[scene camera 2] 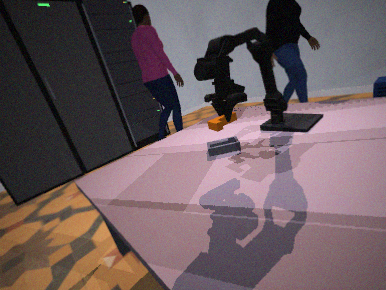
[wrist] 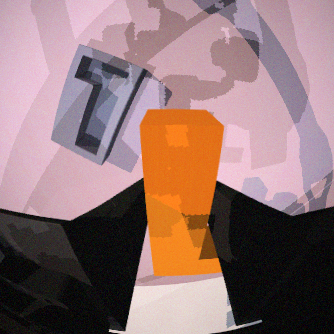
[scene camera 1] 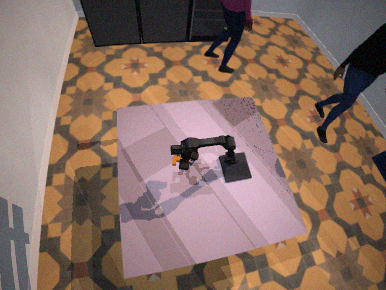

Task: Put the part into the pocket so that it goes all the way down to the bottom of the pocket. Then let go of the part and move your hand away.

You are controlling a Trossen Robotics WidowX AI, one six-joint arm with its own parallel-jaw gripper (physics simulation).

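Where they show: gripper, between the fingertips: (scene camera 2: 225, 121) (wrist: 176, 184) (scene camera 1: 183, 160); arm's base, origin of its link: (scene camera 2: 277, 121) (scene camera 1: 229, 161).
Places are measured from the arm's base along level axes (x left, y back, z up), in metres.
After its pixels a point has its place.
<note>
An orange part (scene camera 1: 176, 160) @[x -0.083, y -0.414, z 0.149 m] (scene camera 2: 216, 123) @[x -0.069, y -0.446, z 0.150 m] (wrist: 175, 165) @[x -0.068, y -0.345, z 0.154 m] is held in my gripper (scene camera 1: 184, 164) @[x -0.078, y -0.367, z 0.132 m] (scene camera 2: 229, 118) @[x -0.078, y -0.367, z 0.132 m] (wrist: 176, 184) @[x -0.078, y -0.367, z 0.132 m], whose black fingers are shut on its two sides. The part is raised above the table. A grey block (scene camera 2: 223, 146) @[x -0.134, y -0.329, z 0.008 m] (wrist: 68, 120) @[x -0.194, y -0.291, z 0.012 m] with a dark-walled, T-like pocket stands on the table. In the wrist view the block is up and left of the part, turned at an angle to it, and its pocket opening is visible. In scene camera 1 the arm hides most of the block. The part's underside is hidden.
The pink table (scene camera 1: 150, 250) @[x 0.383, y -0.755, z -0.024 m] (scene camera 2: 150, 175) @[x -0.368, y -0.567, z -0.024 m] carries the arm's black base plate (scene camera 1: 236, 172) @[x 0.103, y 0.014, z -0.007 m] (scene camera 2: 300, 122) @[x 0.106, y -0.011, z -0.007 m]. Shadows of the arm fall across the table. Two people (scene camera 1: 234, 30) (scene camera 1: 350, 85) stand on the floor beyond it, near dark cabinets (scene camera 1: 112, 22) (scene camera 2: 45, 100).
</note>
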